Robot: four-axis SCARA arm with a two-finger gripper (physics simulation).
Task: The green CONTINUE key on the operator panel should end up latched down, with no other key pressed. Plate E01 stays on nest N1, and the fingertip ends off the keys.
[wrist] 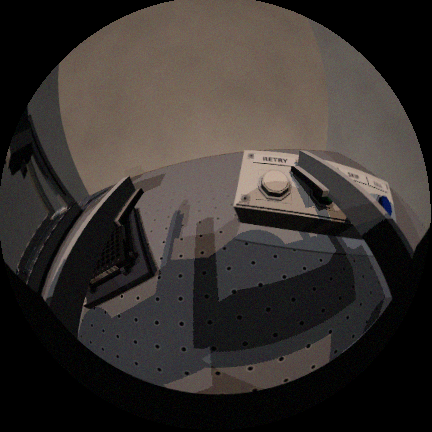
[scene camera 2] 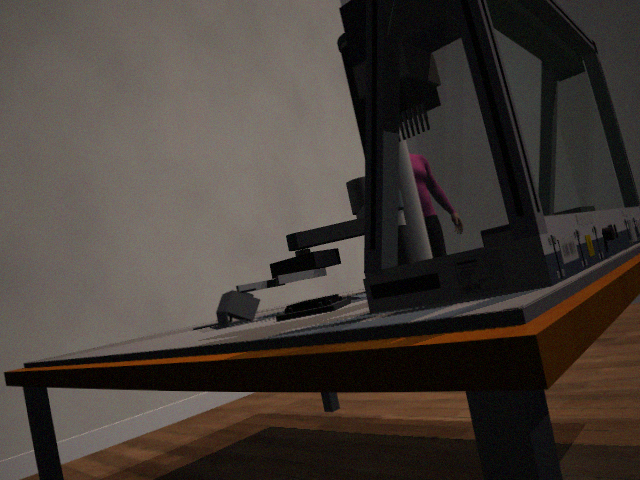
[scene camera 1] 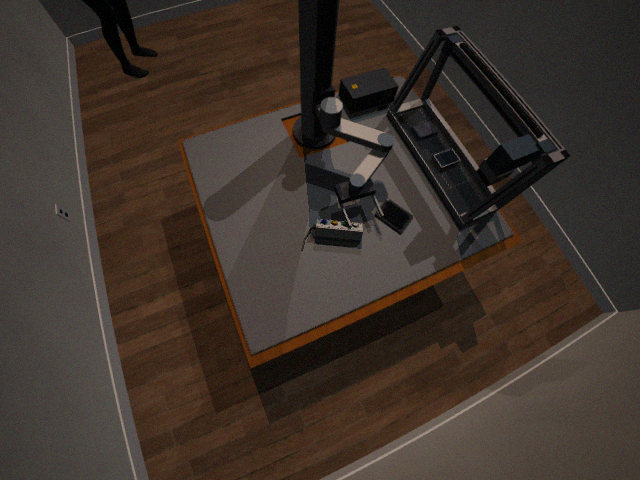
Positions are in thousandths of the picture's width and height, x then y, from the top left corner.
Labels:
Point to a grey button box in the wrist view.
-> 686,510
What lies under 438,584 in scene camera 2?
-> My gripper.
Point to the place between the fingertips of my gripper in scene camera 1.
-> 573,461

